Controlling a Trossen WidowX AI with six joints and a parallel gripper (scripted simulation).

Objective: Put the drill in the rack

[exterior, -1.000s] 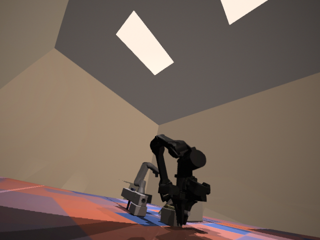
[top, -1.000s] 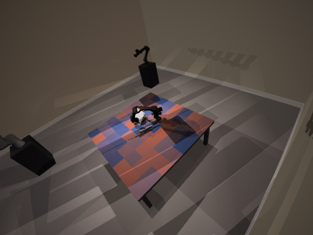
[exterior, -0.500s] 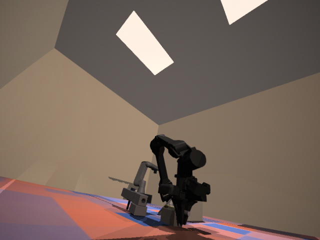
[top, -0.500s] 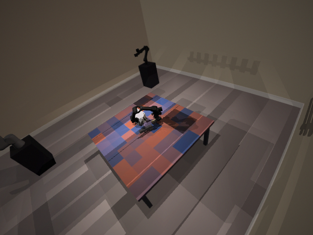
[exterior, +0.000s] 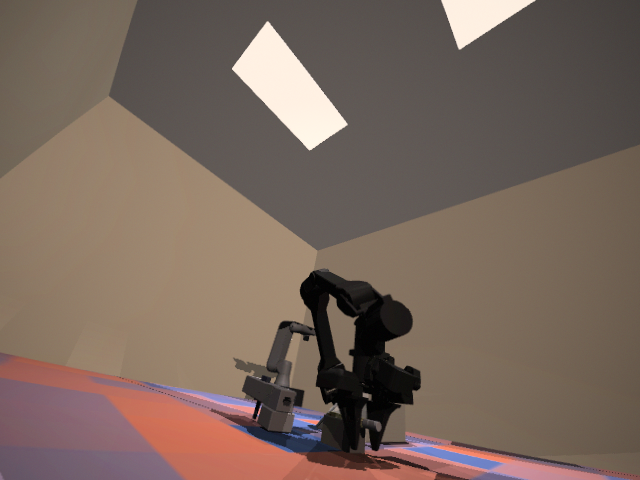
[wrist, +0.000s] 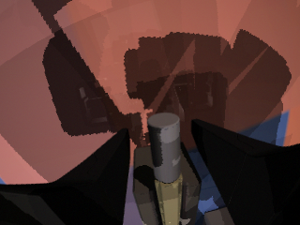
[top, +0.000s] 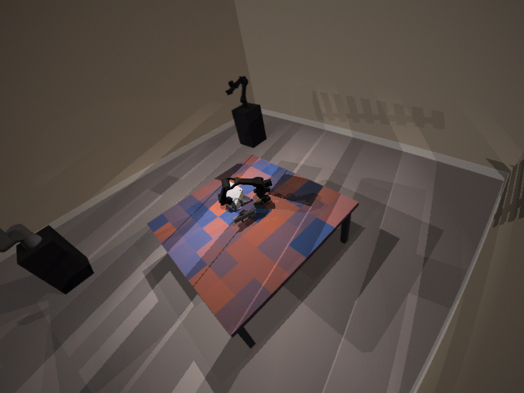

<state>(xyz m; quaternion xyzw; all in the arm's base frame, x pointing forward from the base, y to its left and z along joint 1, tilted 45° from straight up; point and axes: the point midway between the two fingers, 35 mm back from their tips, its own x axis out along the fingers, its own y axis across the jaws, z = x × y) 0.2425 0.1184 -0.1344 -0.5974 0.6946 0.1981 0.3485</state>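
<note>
Right now my gripper tip is 10 mm past the drill, 40 mm to the left of it and 30 mm below it. The rest, counted from my gripper tip: small dark part: 10 mm ahead, 250 mm to the right, 50 mm above; rack: 10 mm behind, 50 mm to the right, 10 mm above.
</note>
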